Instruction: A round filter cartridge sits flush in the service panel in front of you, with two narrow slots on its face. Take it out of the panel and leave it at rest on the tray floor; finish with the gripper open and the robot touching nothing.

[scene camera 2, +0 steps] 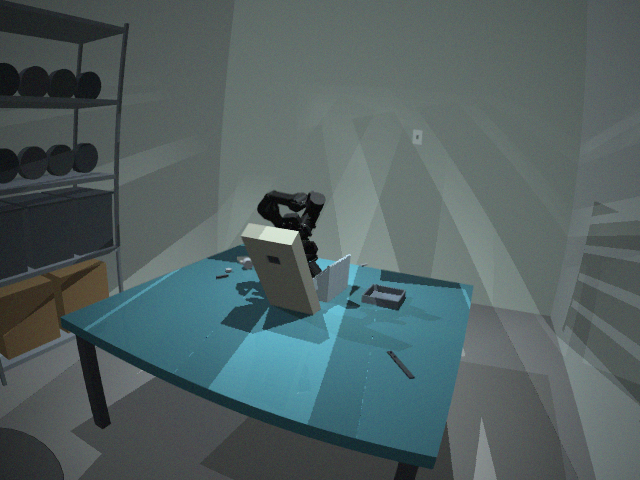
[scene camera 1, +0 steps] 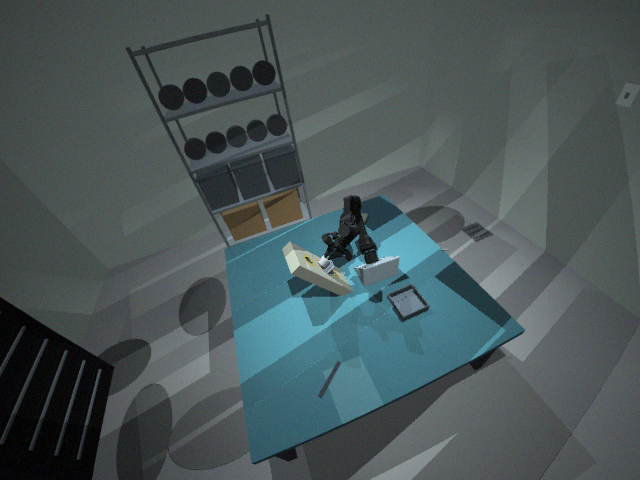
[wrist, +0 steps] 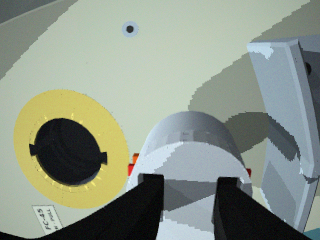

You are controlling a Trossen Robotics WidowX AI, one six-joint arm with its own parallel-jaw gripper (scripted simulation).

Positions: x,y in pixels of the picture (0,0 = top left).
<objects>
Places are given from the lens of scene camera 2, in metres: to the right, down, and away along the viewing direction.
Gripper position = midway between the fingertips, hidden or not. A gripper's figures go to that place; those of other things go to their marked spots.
my gripper [scene camera 2: 291,251]: -0.10, 0.04, 1.50
service panel [scene camera 2: 277,255]: -0.13, 0.05, 1.35
tray [scene camera 2: 376,294]: 0.24, 0.23, 1.78
The marked spots on the service panel and the tray are 0.60 m apart.
</objects>
